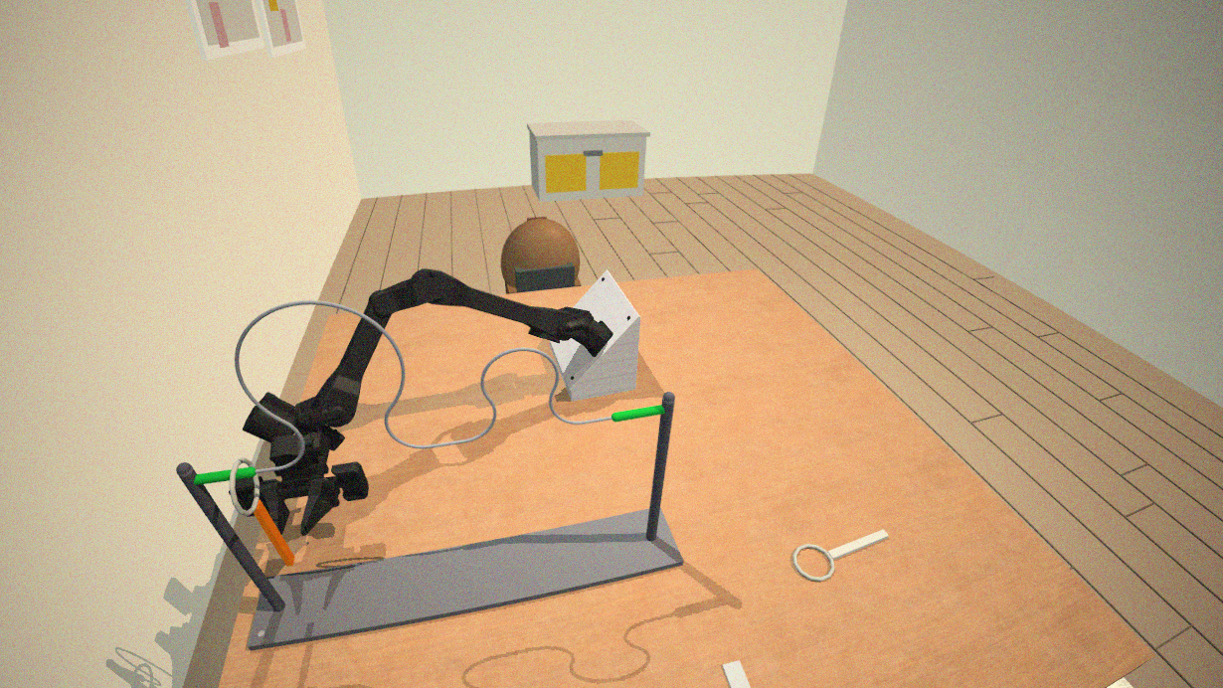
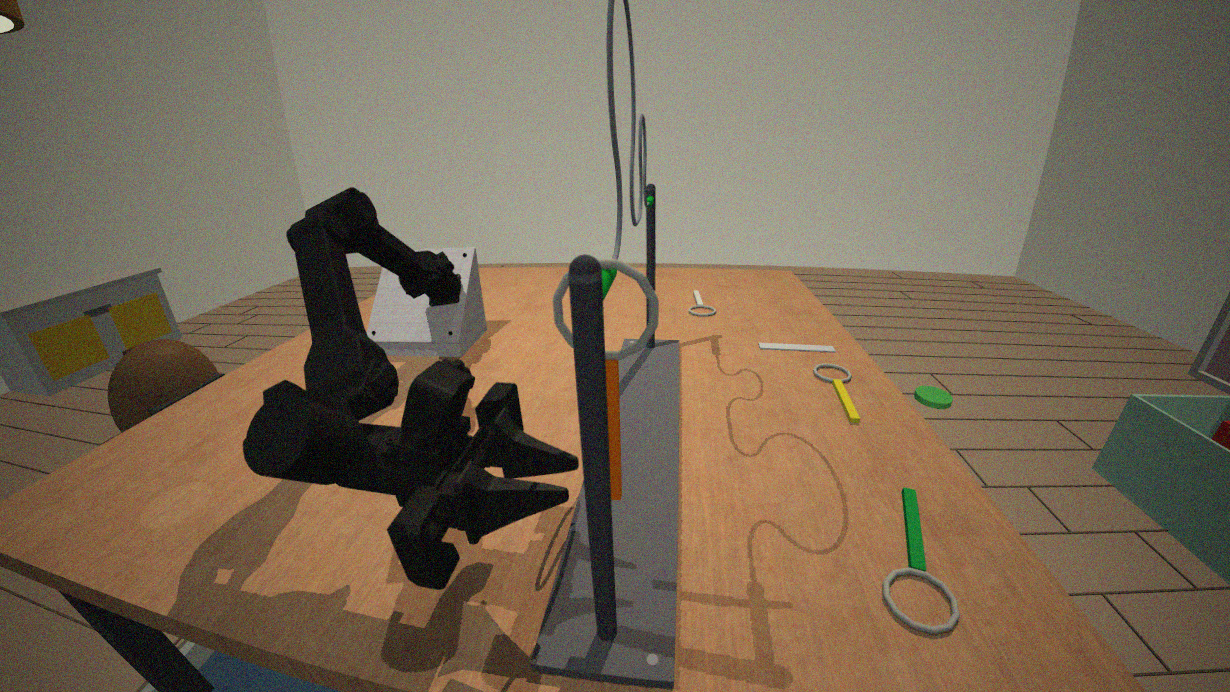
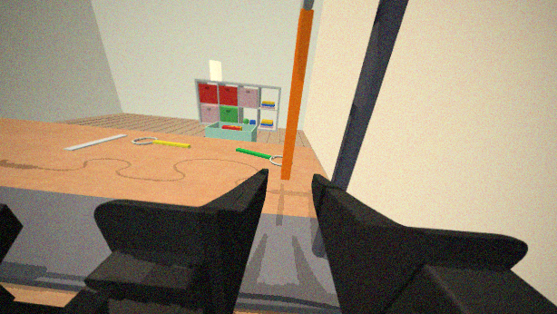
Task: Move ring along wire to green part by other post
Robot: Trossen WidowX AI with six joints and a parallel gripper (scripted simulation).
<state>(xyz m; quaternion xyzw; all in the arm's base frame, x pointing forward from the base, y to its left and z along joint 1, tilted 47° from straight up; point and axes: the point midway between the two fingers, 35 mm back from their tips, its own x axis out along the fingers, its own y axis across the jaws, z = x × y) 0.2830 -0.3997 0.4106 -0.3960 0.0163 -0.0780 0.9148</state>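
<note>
My gripper tip is now 30 mm short of the orange-handled ring and 90 mm below it. From my gripper tip the other things lie so: white strip: 390 mm ahead, 500 mm to the left, 130 mm below; green-handled ring: 320 mm ahead, 130 mm below; ring with handle: 400 mm ahead, 340 mm to the left, 130 mm below.
</note>
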